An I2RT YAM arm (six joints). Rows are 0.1 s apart.
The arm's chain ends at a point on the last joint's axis. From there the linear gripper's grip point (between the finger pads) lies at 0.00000 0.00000 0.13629 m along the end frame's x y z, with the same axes.
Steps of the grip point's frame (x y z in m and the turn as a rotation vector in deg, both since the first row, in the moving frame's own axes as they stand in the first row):
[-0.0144, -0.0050, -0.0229, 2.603, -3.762, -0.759]
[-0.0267, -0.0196, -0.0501, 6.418, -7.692, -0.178]
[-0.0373, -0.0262, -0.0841, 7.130, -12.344, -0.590]
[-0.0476, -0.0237, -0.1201, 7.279, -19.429, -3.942]
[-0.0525, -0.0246, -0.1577, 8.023, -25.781, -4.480]
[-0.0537, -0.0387, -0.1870, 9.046, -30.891, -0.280]
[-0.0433, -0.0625, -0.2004, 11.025, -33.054, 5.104]
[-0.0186, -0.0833, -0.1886, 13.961, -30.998, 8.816]
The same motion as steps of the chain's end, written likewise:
[-0.0054, 0.0011, -0.0225, 2.603, -3.762, -0.759]
[-0.0085, -0.0044, -0.0480, 6.418, -7.692, -0.178]
[-0.0082, -0.0096, -0.0799, 7.130, -12.344, -0.590]
[-0.0018, -0.0083, -0.1113, 7.279, -19.429, -3.942]
[0.0073, -0.0086, -0.1429, 8.023, -25.781, -4.480]
[0.0160, -0.0185, -0.1661, 9.046, -30.891, -0.280]
[0.0293, -0.0345, -0.1760, 11.025, -33.054, 5.104]
[0.0481, -0.0466, -0.1653, 13.961, -30.998, 8.816]

